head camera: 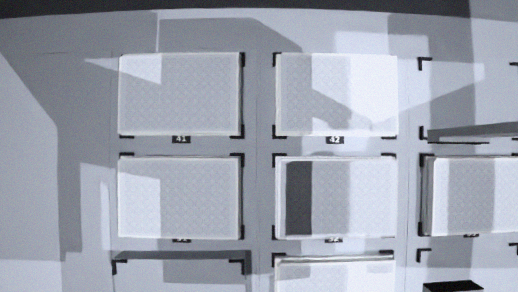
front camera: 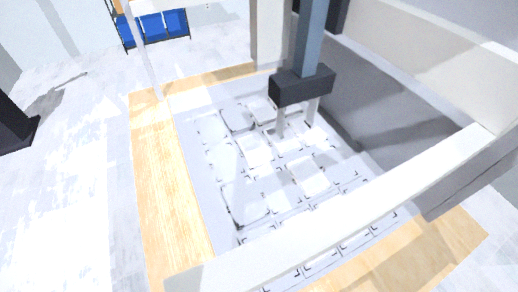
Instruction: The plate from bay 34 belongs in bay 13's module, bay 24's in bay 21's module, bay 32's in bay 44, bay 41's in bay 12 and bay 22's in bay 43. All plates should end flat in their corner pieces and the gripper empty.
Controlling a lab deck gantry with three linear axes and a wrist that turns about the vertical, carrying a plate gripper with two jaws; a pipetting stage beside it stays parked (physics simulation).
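Where they show: gripper, fingertip midpoint: (head camera: 450,213) (front camera: 294,129); robot's base, origin of the base link: (front camera: 194,121).
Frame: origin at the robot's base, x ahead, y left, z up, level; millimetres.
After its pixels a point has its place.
In the head view, white plates lie in bay 41 (head camera: 180,95) @[x 68, y 361, z 14 mm], bay 42 (head camera: 336,95) @[x 225, y 362, z 14 mm], bay 31 (head camera: 178,197) @[x 66, y 258, z 14 mm], bay 32 (head camera: 332,200) @[x 221, y 256, z 14 mm] and bay 33 (head camera: 470,197) @[x 374, y 256, z 14 mm]. The plate in bay 22 (head camera: 335,277) @[x 226, y 175, z 14 mm] is cut off by the lower edge. Bay 43 shows bare deck between its corner pieces. The visible part of bay 21's module (head camera: 182,255) @[x 68, y 197, z 11 mm] holds no plate. My gripper (front camera: 295,131) @[x 276, y 265, z 95 mm] (head camera: 465,210) @[x 276, y 265, z 95 mm] hangs above the deck with its jaws apart and empty. Bays 34, 24, 12, 13 and 44 are outside the head view. The white beam hides part of the deck in the front view.
A white beam (front camera: 320,215) @[x 612, y 45, z 400 mm] crosses the foreground of the front view. A grey panel (front camera: 400,115) @[x 434, y 499, z 199 mm] stands along the right side. The deck has a wooden border (front camera: 165,195) @[x 267, y -163, z -10 mm]. A rack with blue bins (front camera: 152,27) stands in the background, and a thin pale post (front camera: 145,55) @[x -207, y -99, z 207 mm] stands at the left.
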